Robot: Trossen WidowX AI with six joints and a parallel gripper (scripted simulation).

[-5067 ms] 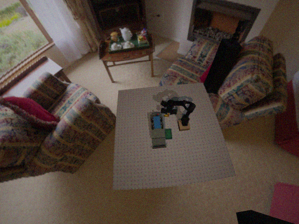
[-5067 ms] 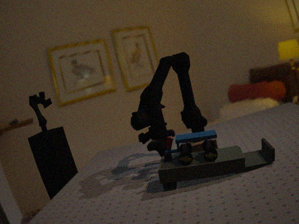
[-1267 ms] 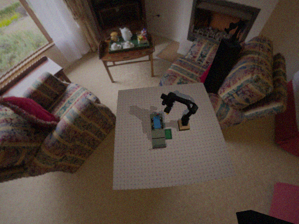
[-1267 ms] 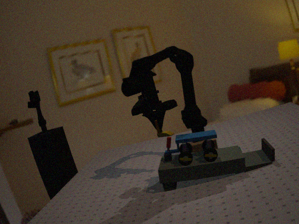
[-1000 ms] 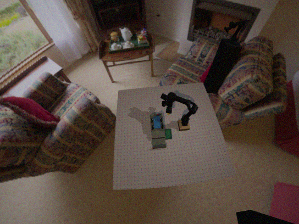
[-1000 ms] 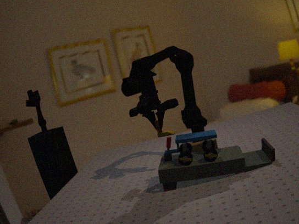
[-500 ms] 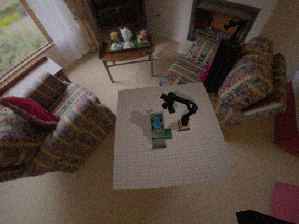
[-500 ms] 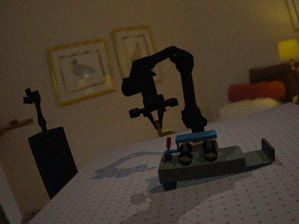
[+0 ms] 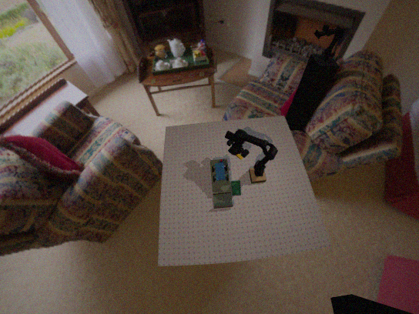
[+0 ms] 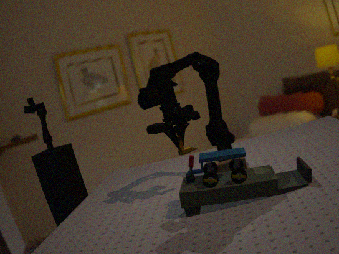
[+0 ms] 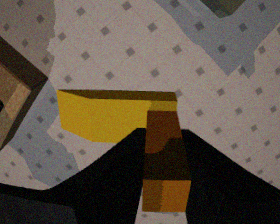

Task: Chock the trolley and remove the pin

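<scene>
Right now my gripper tip is 2 cm to the right of the yellow chock, 1 cm past it and 1 cm above it. Round my gripper tip: blue-topped trolley: 15 cm ahead, 14 cm to the left, 6 cm below; red-headed stop pin: 13 cm ahead, 5 cm below, 4 cm to the left; dark end wall: 40 cm to the left, 15 cm below, 13 cm ahead.
</scene>
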